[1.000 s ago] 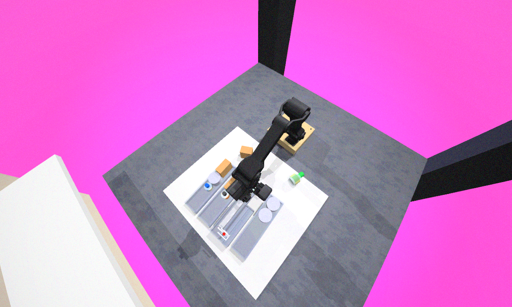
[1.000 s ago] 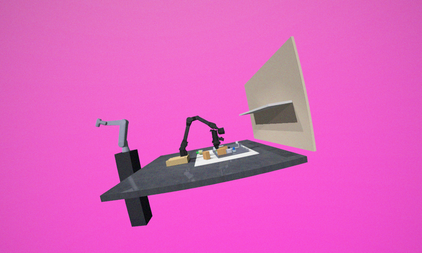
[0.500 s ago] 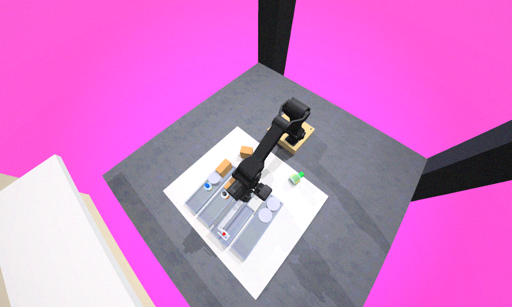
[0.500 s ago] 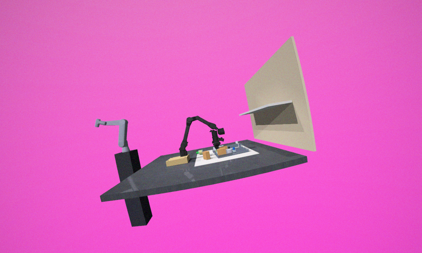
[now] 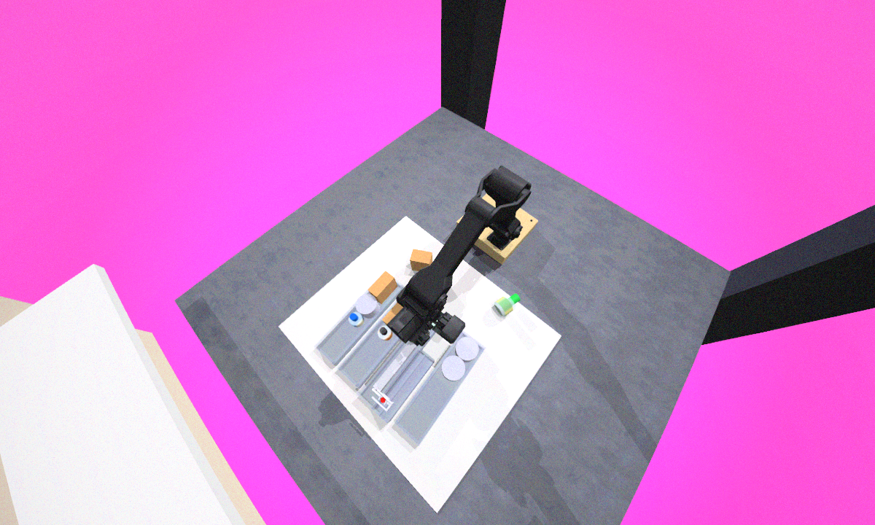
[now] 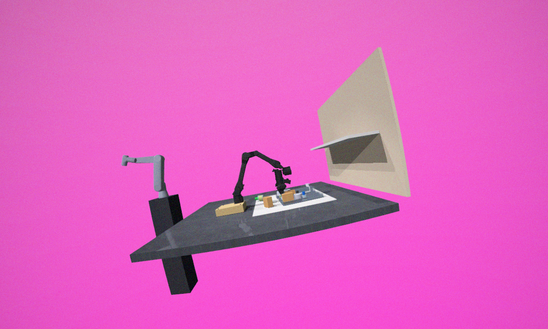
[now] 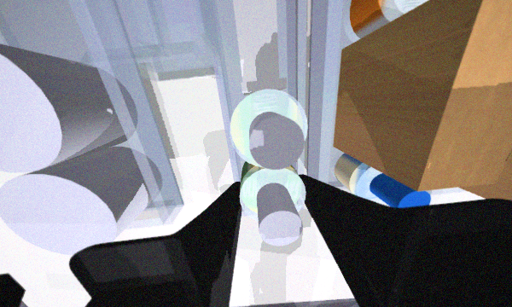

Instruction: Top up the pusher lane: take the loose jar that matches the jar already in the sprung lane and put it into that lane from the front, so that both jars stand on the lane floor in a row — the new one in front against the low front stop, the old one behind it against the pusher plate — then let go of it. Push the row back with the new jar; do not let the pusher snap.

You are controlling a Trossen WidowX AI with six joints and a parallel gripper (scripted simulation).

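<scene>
Right now the sprung lane is 140 mm ahead of my gripper tip, 40 mm to the left of it and 10 mm below it. Round my gripper tip: red mark (230 mm ahead, 60 mm to the left, 40 mm above).
</scene>
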